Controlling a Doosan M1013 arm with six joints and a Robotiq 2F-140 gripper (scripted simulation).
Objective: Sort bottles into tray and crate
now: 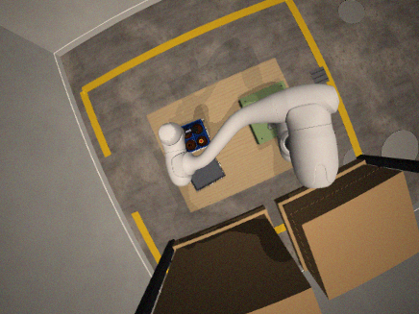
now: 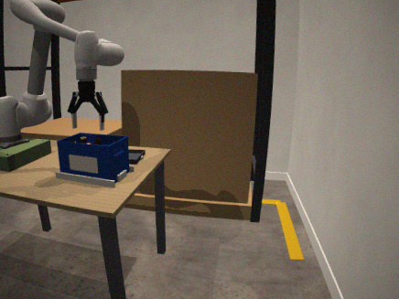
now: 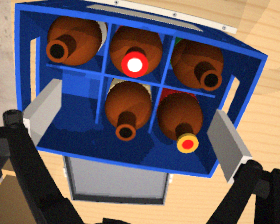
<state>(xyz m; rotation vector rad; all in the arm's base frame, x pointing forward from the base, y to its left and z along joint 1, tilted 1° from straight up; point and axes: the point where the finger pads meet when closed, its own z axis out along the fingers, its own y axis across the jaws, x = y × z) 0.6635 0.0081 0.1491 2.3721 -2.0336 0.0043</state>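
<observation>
The blue crate is 3 cm to the left of my hand and 15 cm below it. From my hand the other things lie so: grey tray 5 cm behind, 30 cm to the left, 22 cm below; then brown capped bottle 9 cm behind, 6 cm to the left, 15 cm below; then uncapped bottle 10 cm ahead, 15 cm below.
</observation>
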